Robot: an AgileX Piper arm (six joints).
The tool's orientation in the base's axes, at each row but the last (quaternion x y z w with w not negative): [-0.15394, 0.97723, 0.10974, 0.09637]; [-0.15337, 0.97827, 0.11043, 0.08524]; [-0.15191, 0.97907, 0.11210, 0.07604]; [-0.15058, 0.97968, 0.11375, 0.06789]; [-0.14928, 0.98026, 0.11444, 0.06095]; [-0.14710, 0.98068, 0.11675, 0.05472]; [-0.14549, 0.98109, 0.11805, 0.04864]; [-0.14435, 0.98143, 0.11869, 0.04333]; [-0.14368, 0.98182, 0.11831, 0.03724]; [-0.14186, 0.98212, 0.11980, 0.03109]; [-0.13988, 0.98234, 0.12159, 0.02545]
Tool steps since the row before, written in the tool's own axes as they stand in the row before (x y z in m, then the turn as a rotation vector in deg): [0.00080, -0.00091, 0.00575, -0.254, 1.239, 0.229]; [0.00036, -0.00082, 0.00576, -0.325, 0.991, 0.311]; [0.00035, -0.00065, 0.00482, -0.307, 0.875, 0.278]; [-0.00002, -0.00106, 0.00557, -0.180, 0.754, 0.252]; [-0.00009, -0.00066, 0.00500, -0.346, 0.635, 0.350]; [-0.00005, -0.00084, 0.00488, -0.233, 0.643, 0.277]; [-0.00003, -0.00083, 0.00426, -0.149, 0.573, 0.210]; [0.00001, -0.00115, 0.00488, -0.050, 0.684, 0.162]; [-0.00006, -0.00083, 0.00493, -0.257, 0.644, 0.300]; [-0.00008, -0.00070, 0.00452, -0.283, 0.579, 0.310]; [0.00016, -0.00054, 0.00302, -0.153, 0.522, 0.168]
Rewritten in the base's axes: [0.00043, 0.00034, -0.00585, -0.126, 1.277, 0.066]; [0.00069, 0.00053, -0.00576, 0.030, 1.087, -0.045]; [0.00043, 0.00047, -0.00483, 0.046, 0.966, -0.040]; [0.00090, 0.00038, -0.00559, -0.039, 0.812, -0.060]; [0.00071, 0.00062, -0.00495, 0.163, 0.771, -0.154]; [0.00066, 0.00043, -0.00489, 0.048, 0.730, -0.098]; [0.00054, 0.00028, -0.00430, -0.015, 0.625, -0.059]; [0.00058, 0.00013, -0.00498, -0.145, 0.690, 0.000]; [0.00049, 0.00044, -0.00496, 0.070, 0.743, -0.121]; [0.00040, 0.00047, -0.00453, 0.114, 0.692, -0.142]; [0.00005, 0.00020, -0.00307, 0.003, 0.569, -0.029]
